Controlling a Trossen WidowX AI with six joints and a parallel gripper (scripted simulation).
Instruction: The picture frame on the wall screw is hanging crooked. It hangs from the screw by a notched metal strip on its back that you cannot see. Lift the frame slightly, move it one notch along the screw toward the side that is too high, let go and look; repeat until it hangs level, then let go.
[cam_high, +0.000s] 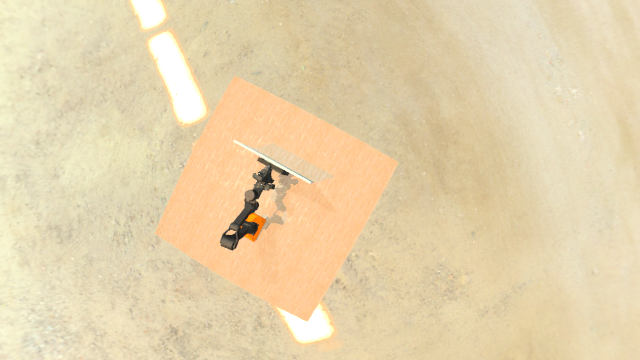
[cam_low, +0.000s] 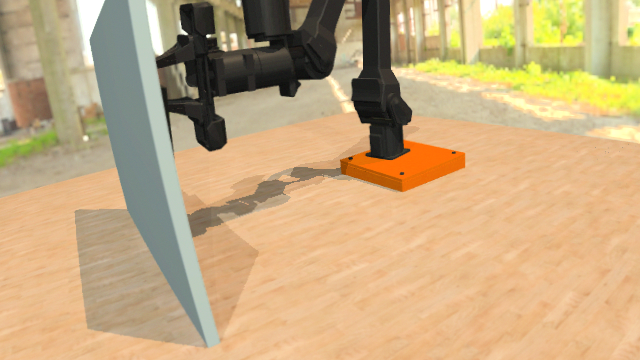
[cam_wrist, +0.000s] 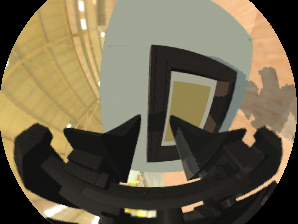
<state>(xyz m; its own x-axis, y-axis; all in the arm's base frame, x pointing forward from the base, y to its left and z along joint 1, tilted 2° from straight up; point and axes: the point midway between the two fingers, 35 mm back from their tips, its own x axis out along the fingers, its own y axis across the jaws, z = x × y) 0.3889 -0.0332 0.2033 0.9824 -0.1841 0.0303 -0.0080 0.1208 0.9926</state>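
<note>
Now: the picture frame 5 cm below my gripper tip, 1 cm to the right of it and 1 cm ahead of it. Round my gripper tip: grey wall panel: 6 cm below, 1 cm to the right, 1 cm ahead.
</note>
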